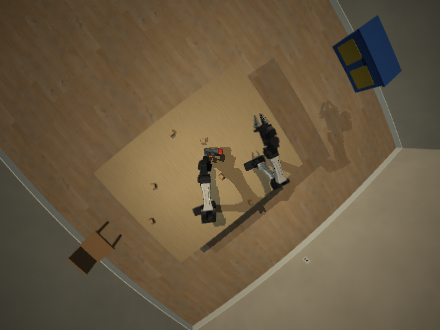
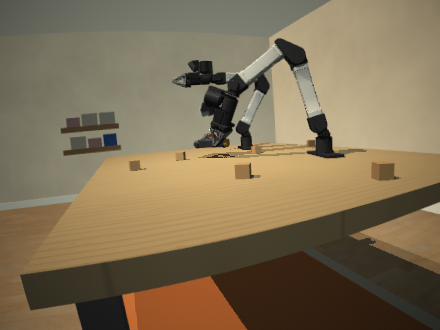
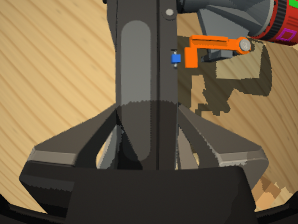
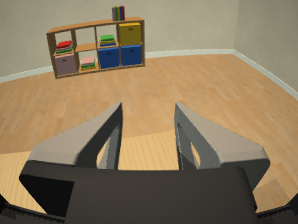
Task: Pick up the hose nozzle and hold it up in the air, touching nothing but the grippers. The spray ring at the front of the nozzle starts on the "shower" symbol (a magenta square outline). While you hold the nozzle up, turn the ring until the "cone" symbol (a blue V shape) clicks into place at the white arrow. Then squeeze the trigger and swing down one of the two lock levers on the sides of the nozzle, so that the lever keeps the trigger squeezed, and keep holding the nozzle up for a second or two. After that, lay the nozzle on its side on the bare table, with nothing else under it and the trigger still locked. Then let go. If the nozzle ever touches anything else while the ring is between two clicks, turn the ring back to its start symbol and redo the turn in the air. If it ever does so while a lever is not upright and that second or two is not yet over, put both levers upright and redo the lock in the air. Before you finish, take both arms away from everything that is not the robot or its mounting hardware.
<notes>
I see my left gripper (image 3: 147, 110), my right gripper (image 4: 148, 110) and a hose nozzle (image 3: 146, 83).
Image 4 does not show the hose nozzle: it is out of frame.
</notes>
